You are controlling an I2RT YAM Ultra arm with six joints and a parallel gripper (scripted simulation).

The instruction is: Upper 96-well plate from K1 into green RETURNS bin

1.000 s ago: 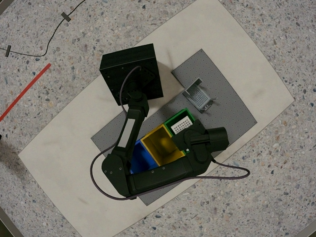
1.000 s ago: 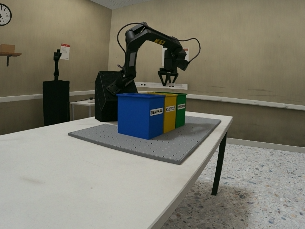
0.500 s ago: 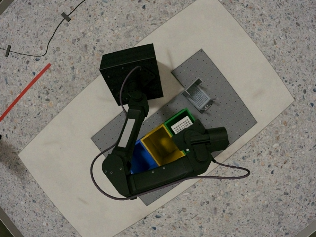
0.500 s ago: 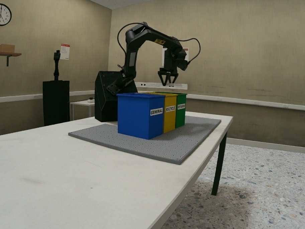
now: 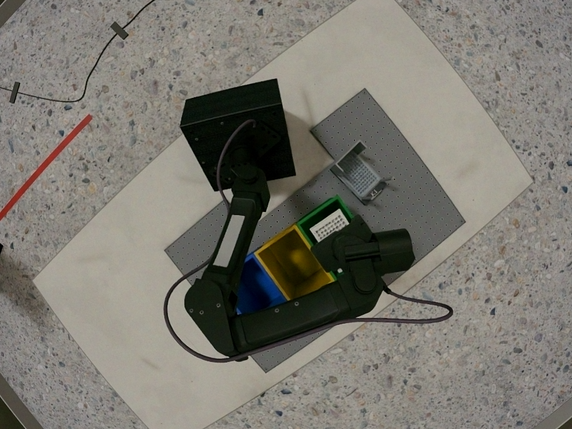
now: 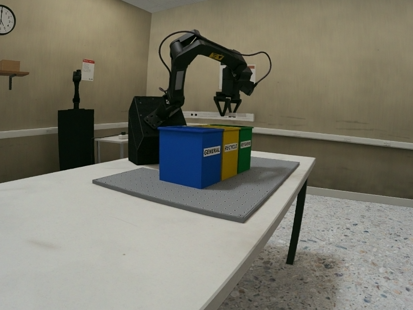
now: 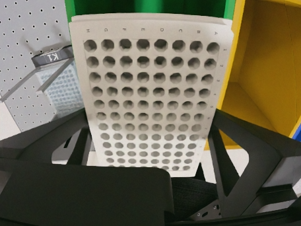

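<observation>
Now: hand 14 cm above the green returns bin. The rest, counted from my hand: yellow bin (5 cm behind, 12 cm to the right, 14 cm below); then 96-well plate (right at my hand); then blue bin (11 cm behind, 24 cm to the right, 14 cm below).
</observation>
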